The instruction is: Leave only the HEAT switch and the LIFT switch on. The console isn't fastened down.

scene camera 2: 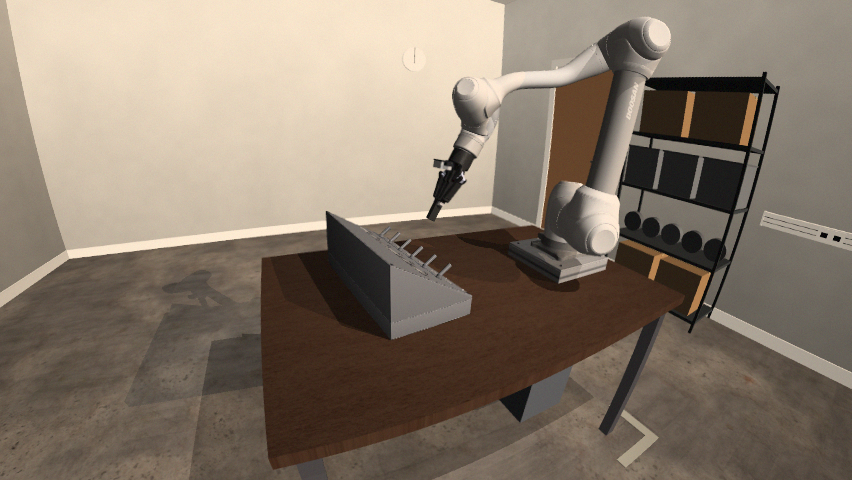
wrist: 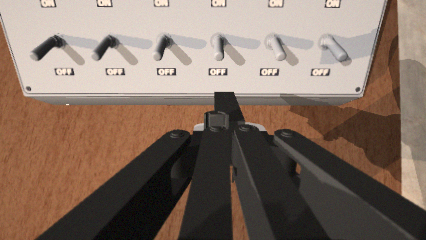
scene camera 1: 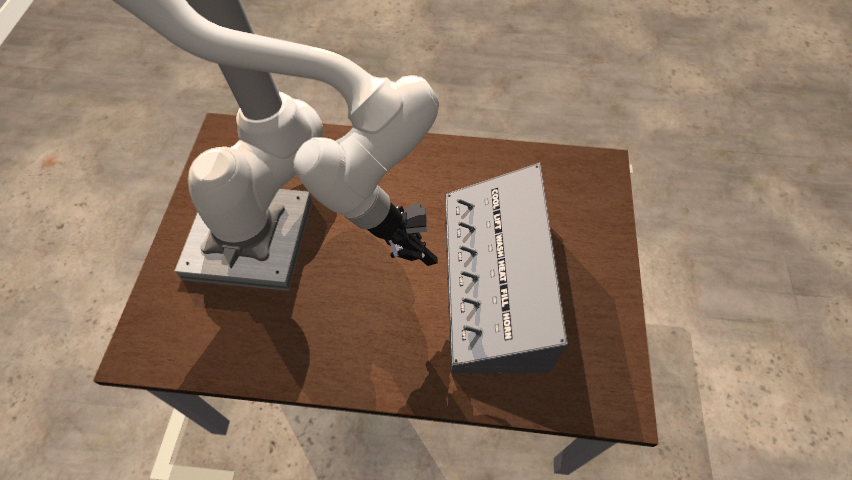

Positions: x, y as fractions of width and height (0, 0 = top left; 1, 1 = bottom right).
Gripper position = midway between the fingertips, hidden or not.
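Observation:
There's a grey sloped console (scene camera 1: 0.60, 0.64), and you'd also find that console in the wrist view (wrist: 0.74, 0.29) and in scene camera 2 (scene camera 2: 0.47, 0.62). Then there's the gripper (scene camera 1: 0.51, 0.54). The wrist view has the gripper too (wrist: 0.52, 0.45), and it's also there in scene camera 2 (scene camera 2: 0.51, 0.46).

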